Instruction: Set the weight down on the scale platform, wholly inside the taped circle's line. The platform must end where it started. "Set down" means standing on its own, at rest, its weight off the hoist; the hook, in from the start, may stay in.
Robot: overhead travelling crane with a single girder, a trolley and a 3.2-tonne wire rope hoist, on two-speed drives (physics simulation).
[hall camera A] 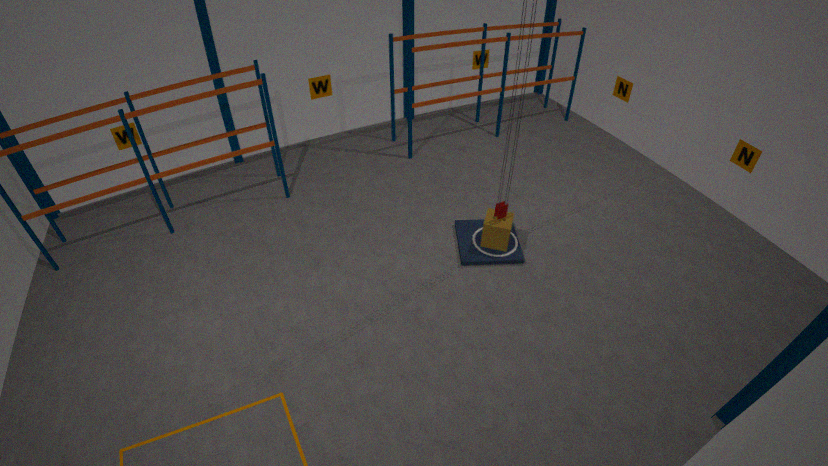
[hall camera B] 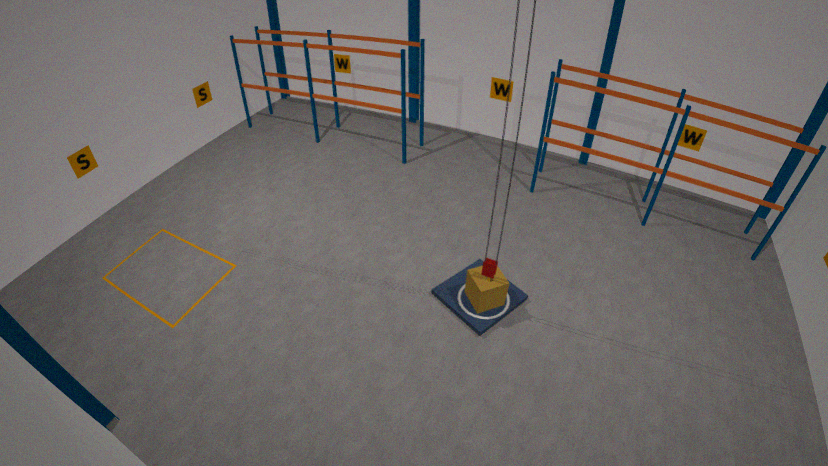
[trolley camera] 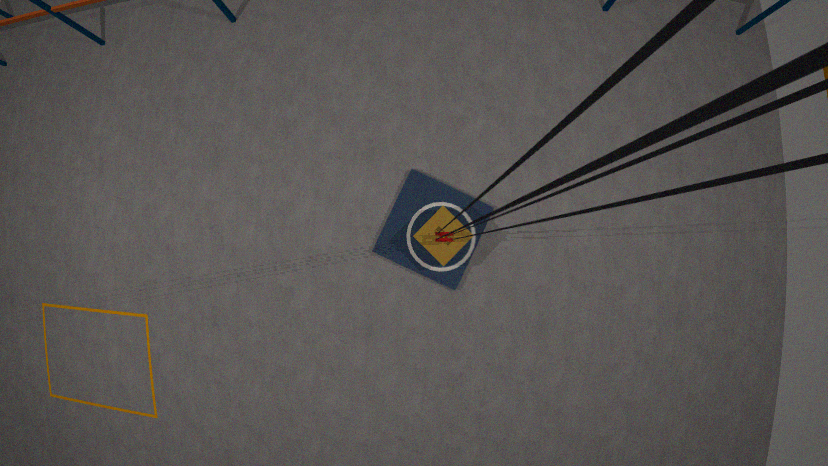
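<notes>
The weight (hall camera A: pixel 495 238) (hall camera B: pixel 486 299) (trolley camera: pixel 443 255) is a yellow block, upright on the blue scale platform (hall camera A: pixel 465 252) (hall camera B: pixel 479 327) (trolley camera: pixel 405 196). Its outline lies inside the white taped circle (hall camera A: pixel 495 255) (hall camera B: pixel 483 317) (trolley camera: pixel 408 236) in the trolley camera view, with narrow margins at its corners. It looks in contact with the platform; a very small gap cannot be ruled out. My hook, under the red block (hall camera A: pixel 501 210) (hall camera B: pixel 489 268) (trolley camera: pixel 443 236), is at the top of the weight and engaged there; its details are too small to see. The ropes look straight; whether they carry load cannot be told.
Blue and orange racks (hall camera A: pixel 191 99) (hall camera A: pixel 501 104) (hall camera B: pixel 403 138) (hall camera B: pixel 665 167) stand along the W wall, apart from the platform. A yellow outlined rectangle (hall camera A: pixel 202 422) (hall camera B: pixel 198 248) (trolley camera: pixel 95 309) is marked on the floor away from the platform.
</notes>
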